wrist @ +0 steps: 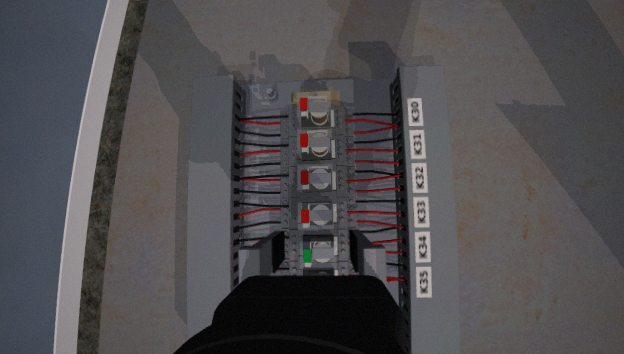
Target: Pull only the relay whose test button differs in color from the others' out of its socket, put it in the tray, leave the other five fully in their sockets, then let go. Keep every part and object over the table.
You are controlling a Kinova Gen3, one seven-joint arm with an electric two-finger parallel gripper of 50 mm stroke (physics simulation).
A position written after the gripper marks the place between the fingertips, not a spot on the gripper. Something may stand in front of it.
In view: the gripper (pixel 316 244), a relay (pixel 311 215), a relay (pixel 310 177), a relay (pixel 313 143) and a relay (pixel 313 108).
